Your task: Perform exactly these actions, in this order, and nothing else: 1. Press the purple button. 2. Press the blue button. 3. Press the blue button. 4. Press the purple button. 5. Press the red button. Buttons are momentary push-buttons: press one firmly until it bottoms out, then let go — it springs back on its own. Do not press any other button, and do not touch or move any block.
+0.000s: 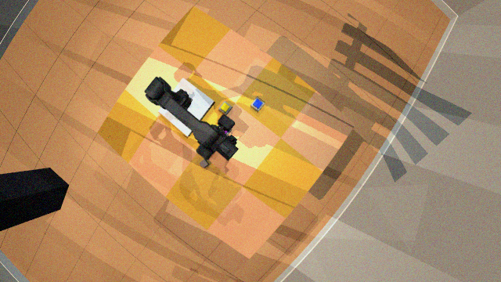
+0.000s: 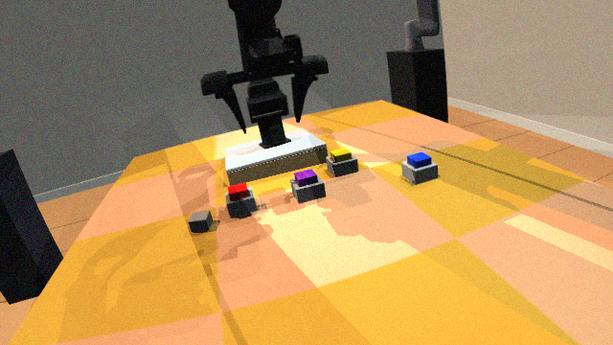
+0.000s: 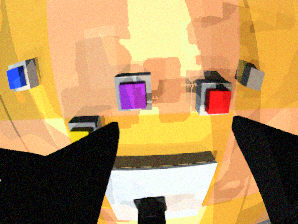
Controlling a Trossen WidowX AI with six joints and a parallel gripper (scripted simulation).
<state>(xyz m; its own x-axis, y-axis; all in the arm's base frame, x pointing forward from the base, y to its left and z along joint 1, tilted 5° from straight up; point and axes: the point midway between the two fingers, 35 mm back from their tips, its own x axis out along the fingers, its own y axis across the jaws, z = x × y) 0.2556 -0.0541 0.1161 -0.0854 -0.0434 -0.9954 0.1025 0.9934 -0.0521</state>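
The purple button is 40 mm to the left of my gripper tip and 100 mm below it. Round my gripper tip: yellow button 60 mm behind, 130 mm to the left, 100 mm below; small grey block 10 mm behind, 150 mm to the right, 120 mm below; red button 30 mm behind, 70 mm to the right, 100 mm below.
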